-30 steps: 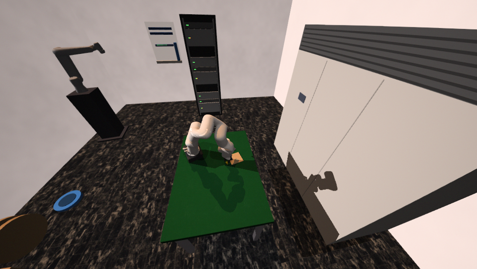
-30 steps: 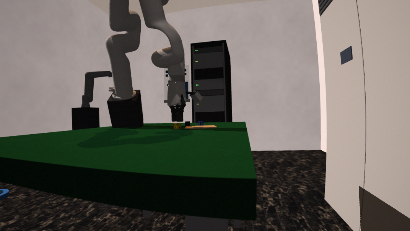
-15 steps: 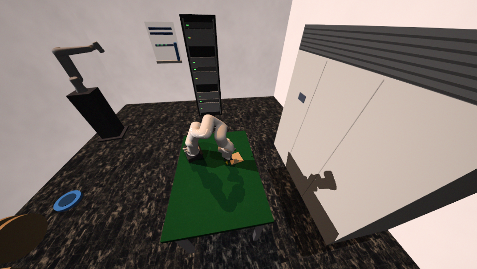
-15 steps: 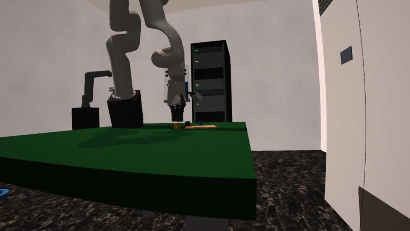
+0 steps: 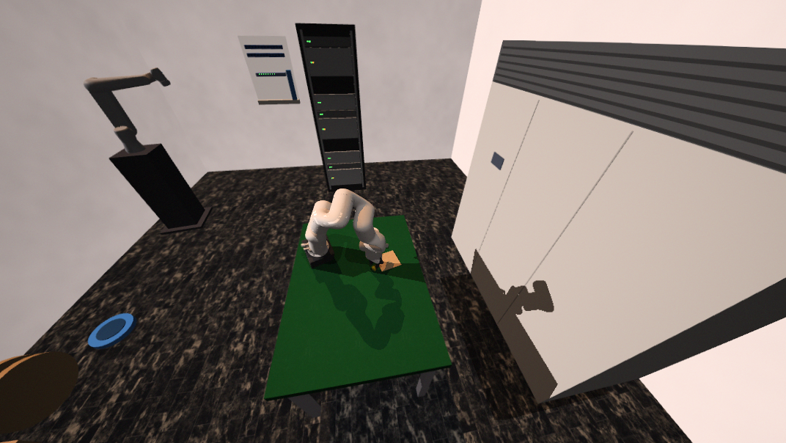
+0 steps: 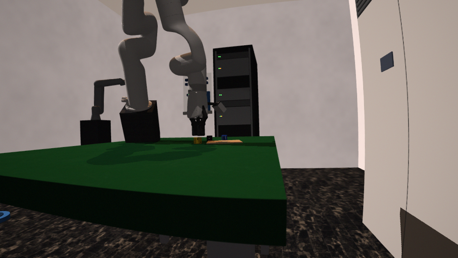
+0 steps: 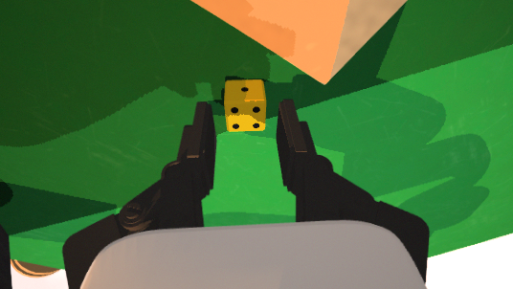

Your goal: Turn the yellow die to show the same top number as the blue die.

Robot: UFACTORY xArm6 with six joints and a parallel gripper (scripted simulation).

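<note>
The yellow die lies 40 mm below my hand. Also, from my hand: black die (150 mm to the left, 40 mm below, 20 mm ahead); blue die (170 mm to the left, 90 mm ahead, 40 mm below); mat (100 mm ahead, 50 mm below, 40 mm to the left).
</note>
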